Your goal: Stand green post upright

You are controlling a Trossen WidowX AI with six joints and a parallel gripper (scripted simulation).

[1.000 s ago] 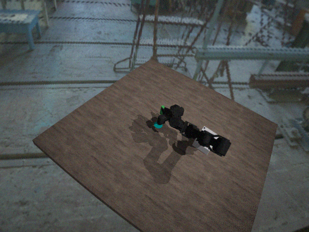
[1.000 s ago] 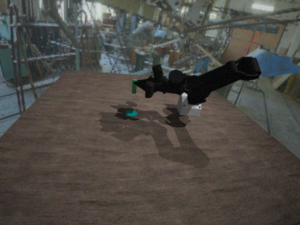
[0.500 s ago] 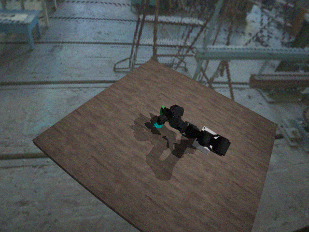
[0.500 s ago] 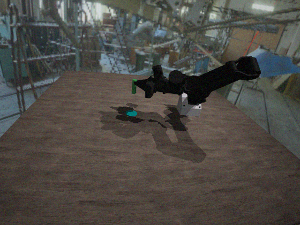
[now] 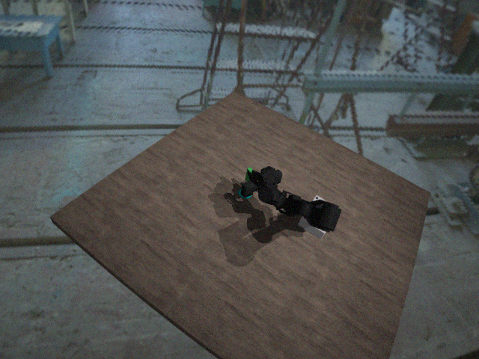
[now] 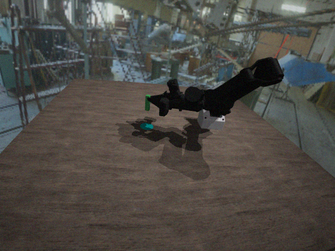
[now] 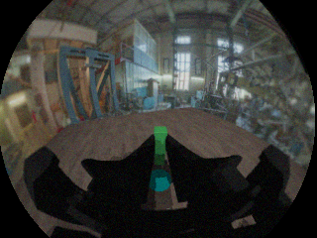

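My gripper tip is 10 mm past the cyan circle and 140 mm above it. Also, from my gripper tip: green post: 20 mm below.
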